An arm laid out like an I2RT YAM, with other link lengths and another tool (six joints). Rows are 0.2 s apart.
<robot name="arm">
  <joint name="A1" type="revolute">
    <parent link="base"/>
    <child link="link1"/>
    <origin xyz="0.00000 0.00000 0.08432" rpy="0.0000 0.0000 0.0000"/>
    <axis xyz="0 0 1"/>
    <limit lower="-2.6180" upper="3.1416"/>
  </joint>
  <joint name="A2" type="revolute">
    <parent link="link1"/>
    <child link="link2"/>
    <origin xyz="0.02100 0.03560 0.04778" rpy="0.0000 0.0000 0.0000"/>
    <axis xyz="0 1 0"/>
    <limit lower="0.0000" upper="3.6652"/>
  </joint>
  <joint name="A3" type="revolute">
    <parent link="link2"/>
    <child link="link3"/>
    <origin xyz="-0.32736 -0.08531 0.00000" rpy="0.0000 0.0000 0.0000"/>
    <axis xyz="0 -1 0"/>
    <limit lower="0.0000" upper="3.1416"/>
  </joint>
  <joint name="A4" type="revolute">
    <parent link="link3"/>
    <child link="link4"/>
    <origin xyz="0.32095 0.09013 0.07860" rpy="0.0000 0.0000 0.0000"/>
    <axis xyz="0 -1 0"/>
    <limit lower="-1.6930" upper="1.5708"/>
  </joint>
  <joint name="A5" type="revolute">
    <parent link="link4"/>
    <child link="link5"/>
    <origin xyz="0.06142 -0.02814 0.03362" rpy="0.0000 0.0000 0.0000"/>
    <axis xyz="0 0 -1"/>
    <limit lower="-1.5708" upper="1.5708"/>
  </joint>
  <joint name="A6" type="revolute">
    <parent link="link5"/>
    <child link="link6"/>
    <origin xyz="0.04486 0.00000 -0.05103" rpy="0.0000 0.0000 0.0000"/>
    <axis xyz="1 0 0"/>
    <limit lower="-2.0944" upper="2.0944"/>
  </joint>
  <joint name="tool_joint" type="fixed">
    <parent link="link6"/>
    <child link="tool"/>
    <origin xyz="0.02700 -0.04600 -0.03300" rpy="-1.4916 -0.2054 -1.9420"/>
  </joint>
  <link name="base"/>
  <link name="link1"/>
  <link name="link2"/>
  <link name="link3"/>
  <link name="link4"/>
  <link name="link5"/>
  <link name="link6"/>
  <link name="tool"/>
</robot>
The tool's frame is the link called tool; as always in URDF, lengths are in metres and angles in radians.
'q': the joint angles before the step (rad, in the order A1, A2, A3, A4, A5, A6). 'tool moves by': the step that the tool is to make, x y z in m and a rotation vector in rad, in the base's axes. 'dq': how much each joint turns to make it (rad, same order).
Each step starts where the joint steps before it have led.
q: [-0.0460 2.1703 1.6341 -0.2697 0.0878 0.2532]
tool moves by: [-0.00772 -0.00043 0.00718 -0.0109 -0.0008 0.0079]
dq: [-0.0001 -0.0314 -0.0283 -0.0006 0.0023 -0.0133]
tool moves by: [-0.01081 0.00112 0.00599 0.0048 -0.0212 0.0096]
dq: [0.0000 -0.0473 -0.0562 0.0301 -0.0109 -0.0028]
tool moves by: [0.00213 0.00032 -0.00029 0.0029 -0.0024 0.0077]
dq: [0.0001 0.0047 0.0062 0.0010 -0.0075 -0.0032]
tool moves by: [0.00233 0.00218 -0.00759 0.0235 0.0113 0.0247]
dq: [0.0000 0.0143 0.0027 -0.0007 -0.0337 -0.0013]
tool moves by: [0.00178 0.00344 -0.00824 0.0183 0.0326 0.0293]
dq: [0.0030 0.0210 0.0134 -0.0256 -0.0303 -0.0074]
